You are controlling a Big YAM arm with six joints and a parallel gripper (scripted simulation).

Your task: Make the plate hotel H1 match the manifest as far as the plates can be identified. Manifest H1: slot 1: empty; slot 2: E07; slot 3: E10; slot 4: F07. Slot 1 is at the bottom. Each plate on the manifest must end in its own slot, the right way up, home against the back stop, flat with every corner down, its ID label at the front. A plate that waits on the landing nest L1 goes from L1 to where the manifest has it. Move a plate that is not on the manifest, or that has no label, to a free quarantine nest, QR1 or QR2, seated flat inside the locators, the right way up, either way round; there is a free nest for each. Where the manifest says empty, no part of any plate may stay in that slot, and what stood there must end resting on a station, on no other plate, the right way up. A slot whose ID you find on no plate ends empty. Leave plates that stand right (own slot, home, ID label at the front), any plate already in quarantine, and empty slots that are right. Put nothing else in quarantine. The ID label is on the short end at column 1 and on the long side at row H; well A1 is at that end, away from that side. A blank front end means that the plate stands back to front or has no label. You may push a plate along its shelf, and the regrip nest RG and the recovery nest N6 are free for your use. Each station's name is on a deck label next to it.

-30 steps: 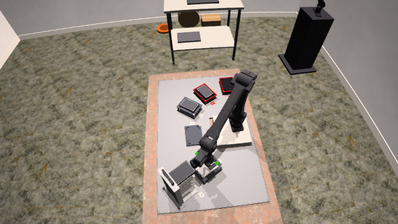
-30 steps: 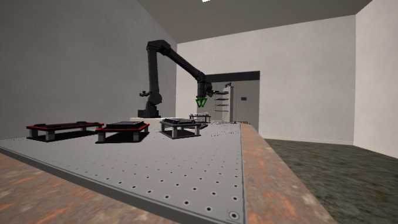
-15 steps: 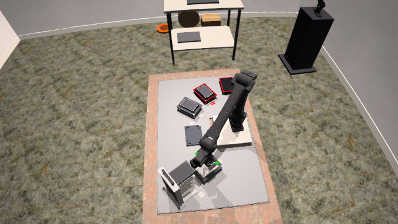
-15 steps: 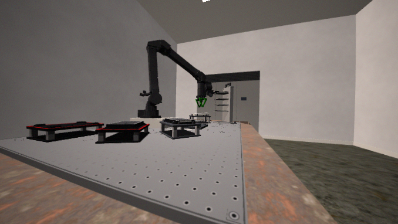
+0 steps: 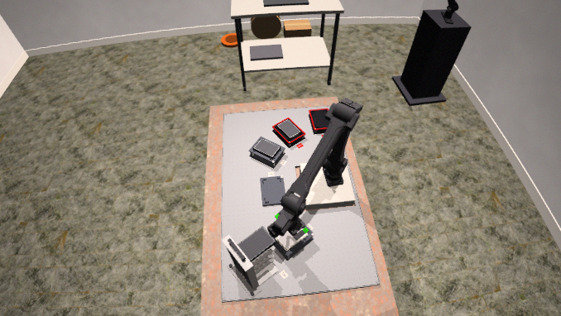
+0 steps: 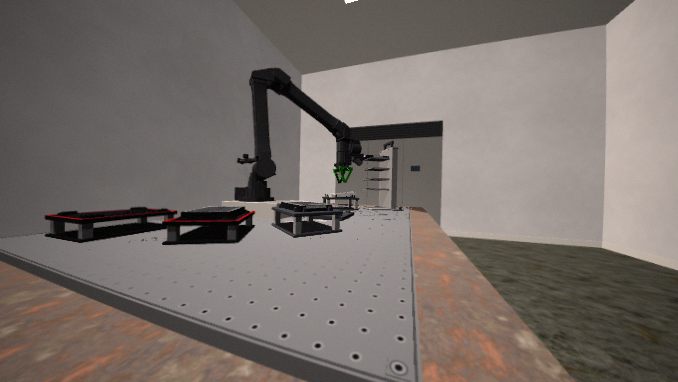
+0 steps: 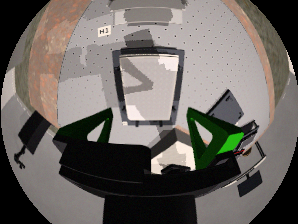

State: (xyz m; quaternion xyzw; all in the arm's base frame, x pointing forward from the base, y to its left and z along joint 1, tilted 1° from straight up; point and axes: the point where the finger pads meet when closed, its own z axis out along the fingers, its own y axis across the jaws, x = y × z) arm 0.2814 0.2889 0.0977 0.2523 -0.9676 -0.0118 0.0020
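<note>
The white plate lies 70 mm below my hand. Round my hand: plate hotel H1: 220 mm ahead, 130 mm to the left, 20 mm above; then N6 deck label: 30 mm ahead, 390 mm to the right, 140 mm below; then H1 deck label: 60 mm ahead, 150 mm to the left, 140 mm below.
</note>
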